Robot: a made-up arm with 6 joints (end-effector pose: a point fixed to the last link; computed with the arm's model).
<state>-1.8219 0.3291 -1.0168 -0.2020 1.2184 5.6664</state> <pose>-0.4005 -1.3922 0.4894 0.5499 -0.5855 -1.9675</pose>
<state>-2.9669 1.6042 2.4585 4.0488 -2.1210 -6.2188</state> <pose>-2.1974 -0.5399 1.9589 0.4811 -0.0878 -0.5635</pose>
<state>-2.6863 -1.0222 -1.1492 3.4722 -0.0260 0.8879</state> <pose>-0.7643 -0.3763 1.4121 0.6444 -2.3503 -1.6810</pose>
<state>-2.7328 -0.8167 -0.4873 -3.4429 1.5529 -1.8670</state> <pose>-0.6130 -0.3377 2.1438 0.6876 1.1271 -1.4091</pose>
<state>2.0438 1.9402 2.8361 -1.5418 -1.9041 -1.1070</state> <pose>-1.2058 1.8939 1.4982 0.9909 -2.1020 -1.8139</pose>
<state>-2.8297 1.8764 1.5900 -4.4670 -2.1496 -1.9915</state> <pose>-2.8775 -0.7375 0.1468 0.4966 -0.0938 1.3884</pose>
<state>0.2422 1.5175 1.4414 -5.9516 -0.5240 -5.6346</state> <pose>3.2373 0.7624 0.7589 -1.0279 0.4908 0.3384</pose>
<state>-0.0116 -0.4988 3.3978 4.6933 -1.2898 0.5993</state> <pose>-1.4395 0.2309 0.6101 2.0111 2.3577 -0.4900</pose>
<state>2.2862 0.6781 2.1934 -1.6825 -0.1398 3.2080</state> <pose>-0.6380 0.6871 3.5337 0.6156 -1.6328 0.6025</pose>
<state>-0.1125 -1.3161 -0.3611 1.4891 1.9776 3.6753</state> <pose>-0.4247 0.2534 2.3733 -0.1705 0.3004 1.7343</pose>
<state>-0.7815 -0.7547 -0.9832 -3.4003 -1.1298 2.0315</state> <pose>0.6668 -0.7343 1.7253 0.7929 -1.3089 -0.2704</pose>
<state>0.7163 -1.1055 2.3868 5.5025 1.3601 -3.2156</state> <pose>-1.6796 -1.6656 0.3920 2.0254 -0.2216 -1.2933</pose>
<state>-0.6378 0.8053 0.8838 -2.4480 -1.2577 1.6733</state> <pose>2.3174 -1.5487 2.1549 0.3656 -0.7953 0.5710</pose>
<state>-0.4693 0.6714 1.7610 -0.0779 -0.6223 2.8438</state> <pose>1.5900 -0.7949 3.3397 -2.7762 0.4724 -0.7562</pose>
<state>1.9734 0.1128 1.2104 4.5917 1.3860 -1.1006</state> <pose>-0.1592 0.9292 3.5537 -2.3852 -0.7768 0.1065</pose>
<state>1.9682 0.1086 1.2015 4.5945 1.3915 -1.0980</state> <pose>-0.1542 0.9304 3.5509 -2.3970 -0.7654 0.1054</pose>
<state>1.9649 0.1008 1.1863 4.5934 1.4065 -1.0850</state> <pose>-0.1504 0.9305 3.5449 -2.4235 -0.7546 0.1136</pose>
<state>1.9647 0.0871 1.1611 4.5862 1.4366 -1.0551</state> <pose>-0.1483 0.9281 3.5334 -2.4735 -0.7453 0.1368</pose>
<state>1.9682 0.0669 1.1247 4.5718 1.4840 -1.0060</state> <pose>-0.1487 0.9227 3.5153 -2.5502 -0.7390 0.1786</pose>
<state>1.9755 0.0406 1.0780 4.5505 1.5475 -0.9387</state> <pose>-0.1519 0.9134 3.4901 -2.6515 -0.7385 0.2398</pose>
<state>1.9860 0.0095 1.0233 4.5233 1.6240 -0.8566</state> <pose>-0.1577 0.8999 3.4584 -2.7722 -0.7463 0.3197</pose>
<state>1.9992 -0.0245 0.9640 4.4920 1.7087 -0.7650</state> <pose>-0.1659 0.8820 3.4219 -2.9036 -0.7653 0.4153</pose>
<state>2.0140 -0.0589 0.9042 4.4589 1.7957 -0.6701</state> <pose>-0.1758 0.8612 3.3829 2.9596 0.7764 -0.5084</pose>
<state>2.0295 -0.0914 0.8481 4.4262 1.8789 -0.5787</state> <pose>-0.1867 0.8385 3.3447 2.8045 0.7447 -0.5606</pose>
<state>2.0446 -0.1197 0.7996 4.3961 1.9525 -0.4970</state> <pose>-0.1975 0.8163 3.3106 2.6620 0.7253 -0.6005</pose>
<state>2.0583 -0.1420 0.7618 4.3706 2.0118 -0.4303</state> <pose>-0.2074 0.7967 3.2832 2.5432 0.7160 -0.6283</pose>
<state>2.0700 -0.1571 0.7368 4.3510 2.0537 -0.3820</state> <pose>-0.2158 0.7816 3.2645 2.4558 0.7155 -0.6455</pose>
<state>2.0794 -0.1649 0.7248 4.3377 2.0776 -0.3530</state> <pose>-0.2226 0.7718 3.2550 2.4024 0.7218 -0.6540</pose>
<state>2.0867 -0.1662 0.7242 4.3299 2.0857 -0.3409</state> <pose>-0.2280 0.7671 3.2533 2.3790 0.7336 -0.6561</pose>
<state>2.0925 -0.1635 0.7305 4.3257 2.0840 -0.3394</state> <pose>-0.2326 0.7657 3.2565 2.3746 0.7482 -0.6545</pose>
